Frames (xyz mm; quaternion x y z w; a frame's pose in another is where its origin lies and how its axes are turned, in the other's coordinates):
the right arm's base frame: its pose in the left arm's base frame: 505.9 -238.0 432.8 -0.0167 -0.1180 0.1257 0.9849
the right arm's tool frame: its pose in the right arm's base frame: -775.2 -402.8 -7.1 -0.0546 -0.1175 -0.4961 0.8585
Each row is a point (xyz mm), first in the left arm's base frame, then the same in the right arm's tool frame.
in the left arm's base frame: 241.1 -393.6 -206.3
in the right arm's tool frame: -276.7 461.4 -508.5
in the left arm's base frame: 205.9 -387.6 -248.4
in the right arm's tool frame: -319.1 433.5 -530.3
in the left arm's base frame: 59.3 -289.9 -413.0
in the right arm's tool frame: -541.5 370.8 -599.2
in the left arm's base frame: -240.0 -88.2 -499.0
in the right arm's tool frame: -894.3 291.2 -516.4
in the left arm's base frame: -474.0 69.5 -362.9
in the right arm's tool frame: -1086.6 267.3 -270.2
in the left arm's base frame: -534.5 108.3 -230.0
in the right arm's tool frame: -1094.8 278.1 -119.7
